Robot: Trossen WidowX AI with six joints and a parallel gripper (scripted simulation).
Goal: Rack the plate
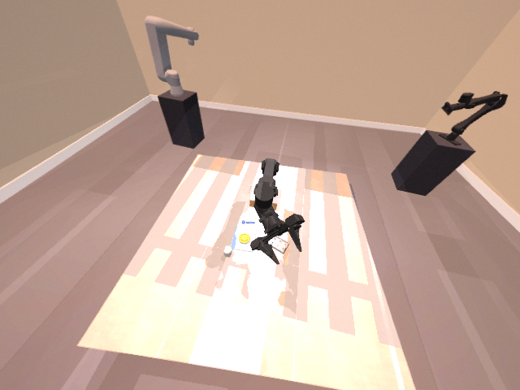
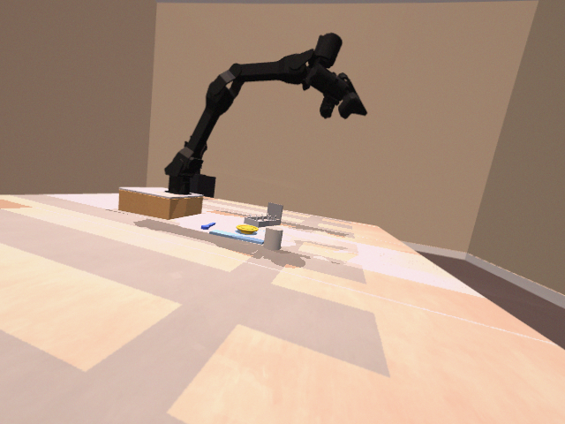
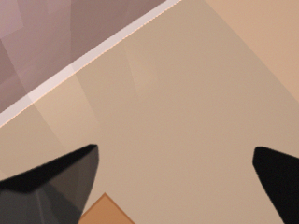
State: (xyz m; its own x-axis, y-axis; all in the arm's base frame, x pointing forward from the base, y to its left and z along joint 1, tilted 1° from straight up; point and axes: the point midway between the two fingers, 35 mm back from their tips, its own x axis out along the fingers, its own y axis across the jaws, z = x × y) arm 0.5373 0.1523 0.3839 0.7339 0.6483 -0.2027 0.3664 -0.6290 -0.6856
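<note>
The yellow plate lies 250 mm behind my gripper tip, 220 mm to the right of it and 430 mm below it. Round my gripper tip: blue spoon: 370 mm behind, 250 mm to the right, 440 mm below; cup: 140 mm behind, 280 mm to the right, 420 mm below; grey dish rack: 280 mm behind, 40 mm to the right, 420 mm below.
</note>
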